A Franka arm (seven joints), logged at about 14 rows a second.
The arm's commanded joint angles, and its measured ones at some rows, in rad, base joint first. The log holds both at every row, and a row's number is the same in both.
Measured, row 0:
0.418, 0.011, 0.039, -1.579, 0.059, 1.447, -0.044
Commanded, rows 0 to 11:
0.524, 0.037, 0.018, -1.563, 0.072, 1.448, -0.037
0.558, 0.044, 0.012, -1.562, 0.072, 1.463, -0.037
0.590, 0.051, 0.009, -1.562, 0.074, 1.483, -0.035
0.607, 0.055, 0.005, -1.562, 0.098, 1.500, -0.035
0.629, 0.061, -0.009, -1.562, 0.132, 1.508, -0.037
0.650, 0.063, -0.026, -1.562, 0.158, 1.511, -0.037
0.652, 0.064, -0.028, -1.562, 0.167, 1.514, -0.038
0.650, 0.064, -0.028, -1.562, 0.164, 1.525, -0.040
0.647, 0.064, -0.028, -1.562, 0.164, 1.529, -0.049
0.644, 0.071, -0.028, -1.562, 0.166, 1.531, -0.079
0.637, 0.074, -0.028, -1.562, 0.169, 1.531, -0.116
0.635, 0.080, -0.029, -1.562, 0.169, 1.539, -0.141
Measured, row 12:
0.633, 0.060, -0.015, -1.579, 0.147, 1.530, -0.081
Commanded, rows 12 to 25:
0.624, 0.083, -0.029, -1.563, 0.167, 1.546, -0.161
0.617, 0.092, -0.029, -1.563, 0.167, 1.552, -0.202
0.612, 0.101, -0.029, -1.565, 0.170, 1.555, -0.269
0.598, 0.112, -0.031, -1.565, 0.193, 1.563, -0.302
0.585, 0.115, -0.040, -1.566, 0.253, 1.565, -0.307
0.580, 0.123, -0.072, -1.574, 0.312, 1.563, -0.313
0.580, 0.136, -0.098, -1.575, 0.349, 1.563, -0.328
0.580, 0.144, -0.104, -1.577, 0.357, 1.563, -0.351
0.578, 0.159, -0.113, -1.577, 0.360, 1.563, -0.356
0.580, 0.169, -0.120, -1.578, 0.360, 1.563, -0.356
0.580, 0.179, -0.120, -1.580, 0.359, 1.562, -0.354
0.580, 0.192, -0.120, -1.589, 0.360, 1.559, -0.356
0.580, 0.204, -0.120, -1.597, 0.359, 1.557, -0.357
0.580, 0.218, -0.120, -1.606, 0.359, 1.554, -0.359
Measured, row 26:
0.576, 0.194, -0.114, -1.592, 0.332, 1.557, -0.334
